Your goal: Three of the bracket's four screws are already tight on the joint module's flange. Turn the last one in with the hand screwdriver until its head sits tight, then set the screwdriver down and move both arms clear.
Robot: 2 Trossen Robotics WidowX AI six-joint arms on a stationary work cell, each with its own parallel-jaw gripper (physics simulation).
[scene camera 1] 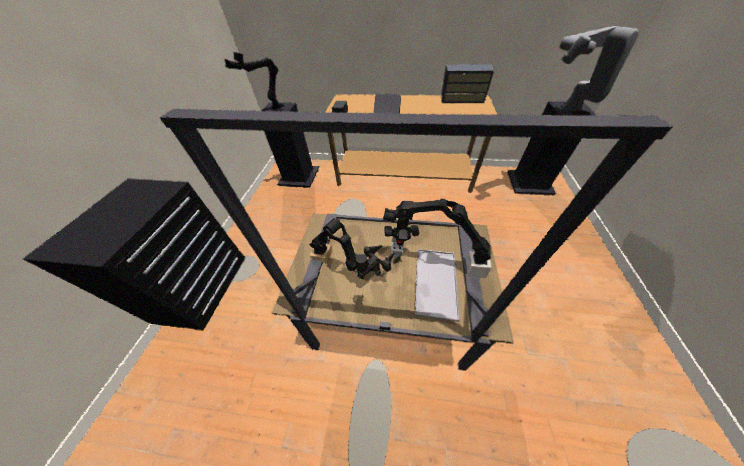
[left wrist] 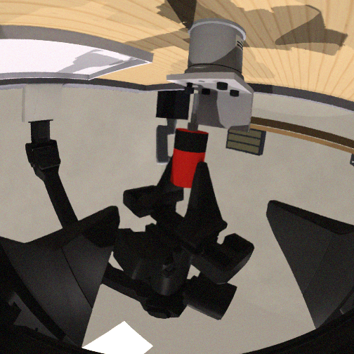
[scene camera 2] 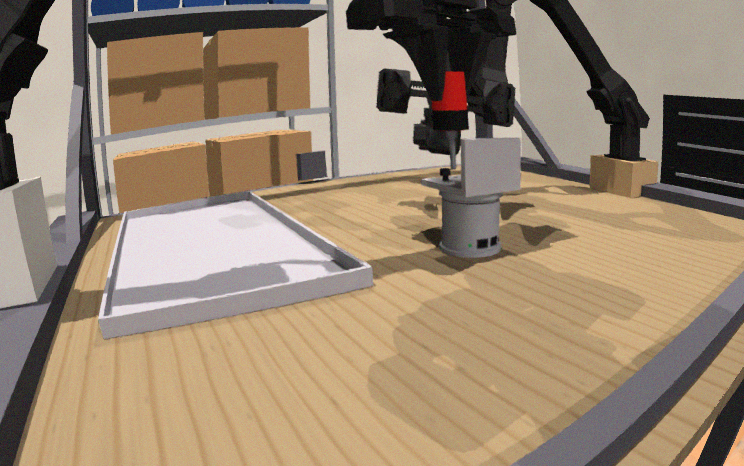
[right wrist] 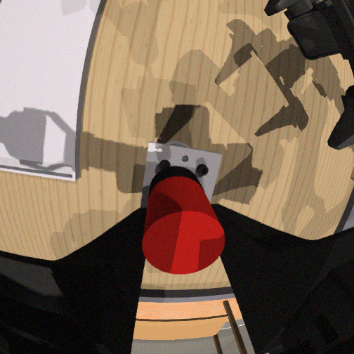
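Pixels of known places: left gripper, fingertip midpoint: (scene camera 1: 387, 249); right gripper, fingertip midpoint: (scene camera 2: 450, 100); left arm's base at its link origin: (scene camera 1: 320, 249) (scene camera 2: 624, 158); right arm's base at its link origin: (scene camera 1: 480, 259).
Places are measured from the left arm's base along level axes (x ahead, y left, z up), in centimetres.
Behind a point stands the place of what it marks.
The grey joint module (scene camera 2: 470, 225) {x 47.4, y 13.2, z -3.1 cm} (left wrist: 215, 47) stands upright on the table, the L-shaped bracket (scene camera 2: 490, 166) {x 46.0, y 14.5, z 2.4 cm} (left wrist: 225, 107) (right wrist: 215, 162) on top. A black screw (scene camera 2: 444, 173) {x 47.9, y 9.6, z 1.2 cm} stands raised at the plate's edge in scene camera 2. My right gripper (scene camera 1: 400, 237) {x 47.0, y 9.8, z 8.3 cm} (left wrist: 189, 156) is shut on the red and black screwdriver (scene camera 2: 454, 90) {x 47.5, y 11.3, z 9.3 cm} (right wrist: 182, 245), shank down. Its tip is close to the raised screw; whether they touch is unclear. The handle hides part of the plate in the right wrist view. My left gripper (scene camera 1: 382, 255) {x 41.5, y 1.0, z 9.2 cm} is open and empty beside the module.
A low white tray (scene camera 1: 437, 317) {x 71.7, y -26.3, z -4.6 cm} (scene camera 2: 236, 315) {x 69.2, y 15.6, z -6.0 cm} (left wrist: 125, 52) lies to the left of the module in scene camera 2. A dark frame (scene camera 1: 417, 125) {x 52.8, y -37.1, z 97.6 cm} spans above the table. A black drawer cabinet (scene camera 1: 109, 225) stands outside the table at the left of scene camera 1.
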